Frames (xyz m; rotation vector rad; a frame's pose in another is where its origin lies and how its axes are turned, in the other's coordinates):
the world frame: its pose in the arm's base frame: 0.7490 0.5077 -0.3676 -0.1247 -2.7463 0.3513
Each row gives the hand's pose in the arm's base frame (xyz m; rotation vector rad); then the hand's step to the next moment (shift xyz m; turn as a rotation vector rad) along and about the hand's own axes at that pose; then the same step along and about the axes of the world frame.
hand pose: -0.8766 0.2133 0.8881 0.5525 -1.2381 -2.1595
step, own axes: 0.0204 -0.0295 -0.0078 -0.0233 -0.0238 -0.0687
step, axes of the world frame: 0.0058 0.0007 0.0362 -0.0692 -0.0021 0.0321
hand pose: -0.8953 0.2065 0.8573 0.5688 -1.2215 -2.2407
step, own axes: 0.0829 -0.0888 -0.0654 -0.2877 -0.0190 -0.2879
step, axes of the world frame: -0.0038 -0.0219 0.1362 -0.4031 0.0527 -0.0272
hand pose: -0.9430 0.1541 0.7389 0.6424 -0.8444 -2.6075
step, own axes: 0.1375 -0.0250 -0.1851 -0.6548 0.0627 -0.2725
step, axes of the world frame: -0.0591 -0.0732 0.2120 -0.6215 0.1181 -0.3267
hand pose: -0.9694 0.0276 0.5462 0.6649 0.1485 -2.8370
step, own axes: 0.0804 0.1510 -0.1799 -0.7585 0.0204 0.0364
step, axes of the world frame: -0.1282 -0.0761 0.1985 -0.4592 0.0469 -0.6033
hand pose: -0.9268 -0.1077 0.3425 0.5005 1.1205 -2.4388
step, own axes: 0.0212 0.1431 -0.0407 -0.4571 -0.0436 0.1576
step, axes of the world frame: -0.1066 -0.0211 0.1038 -0.2003 -0.0739 -0.4360
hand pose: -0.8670 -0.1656 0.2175 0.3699 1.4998 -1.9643
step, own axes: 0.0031 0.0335 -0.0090 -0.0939 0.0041 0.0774
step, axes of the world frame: -0.0263 0.0108 0.0201 -0.0595 -0.0583 -0.0888
